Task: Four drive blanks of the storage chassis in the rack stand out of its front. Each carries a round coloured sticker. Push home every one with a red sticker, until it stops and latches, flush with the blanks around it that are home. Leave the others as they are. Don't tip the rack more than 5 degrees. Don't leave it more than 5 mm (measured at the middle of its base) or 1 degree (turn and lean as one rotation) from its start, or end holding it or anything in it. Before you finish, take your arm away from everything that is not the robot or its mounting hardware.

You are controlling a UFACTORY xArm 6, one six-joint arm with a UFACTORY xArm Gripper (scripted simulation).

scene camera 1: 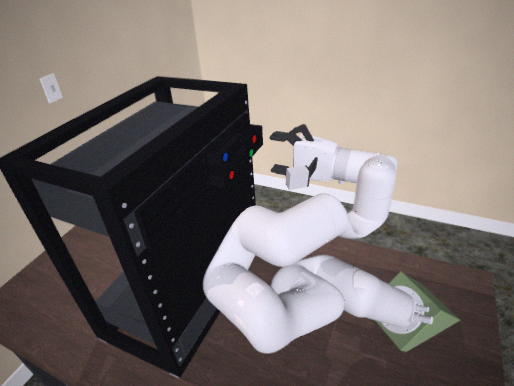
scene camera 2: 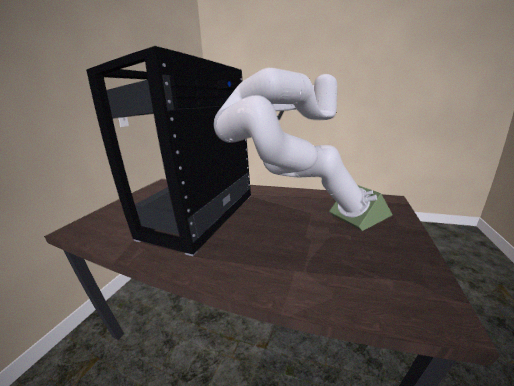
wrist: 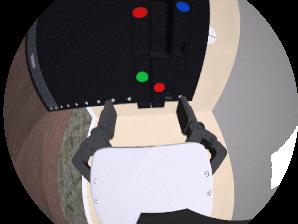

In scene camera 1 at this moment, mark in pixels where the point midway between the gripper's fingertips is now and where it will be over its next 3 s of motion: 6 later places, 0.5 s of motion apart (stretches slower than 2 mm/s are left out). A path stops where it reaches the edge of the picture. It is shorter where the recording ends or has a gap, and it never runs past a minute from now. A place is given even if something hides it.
My gripper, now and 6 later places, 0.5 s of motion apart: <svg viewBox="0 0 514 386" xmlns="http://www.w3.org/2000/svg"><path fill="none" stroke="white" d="M272 152L268 151L267 152L263 162L258 174L247 173L237 171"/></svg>
